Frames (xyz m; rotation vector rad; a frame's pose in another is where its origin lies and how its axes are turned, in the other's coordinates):
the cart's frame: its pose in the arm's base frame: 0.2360 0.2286 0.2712 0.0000 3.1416 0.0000
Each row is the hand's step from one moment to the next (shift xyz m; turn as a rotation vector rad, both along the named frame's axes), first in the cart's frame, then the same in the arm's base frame.
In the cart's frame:
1: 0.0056 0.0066 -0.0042 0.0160 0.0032 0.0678
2: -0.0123 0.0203 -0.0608 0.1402 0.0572 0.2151
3: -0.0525 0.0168 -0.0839 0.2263 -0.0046 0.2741
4: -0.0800 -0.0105 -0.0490 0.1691 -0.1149 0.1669
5: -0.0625 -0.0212 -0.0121 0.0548 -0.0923 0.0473
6: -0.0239 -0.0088 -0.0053 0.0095 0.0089 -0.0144
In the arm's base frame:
1: -0.0056 0.0066 0.0042 -0.0160 0.0032 -0.0678
2: 0.0123 0.0203 0.0608 -0.1402 0.0572 -0.2151
3: 0.0525 0.0168 0.0839 -0.2263 -0.0046 -0.2741
4: 0.0800 -0.0105 0.0490 -0.1691 -0.1149 -0.1669
5: 0.0625 -0.0212 0.0121 -0.0548 -0.0923 -0.0473
6: 0.0239 -0.0088 0.0053 -0.0095 0.0089 0.0144

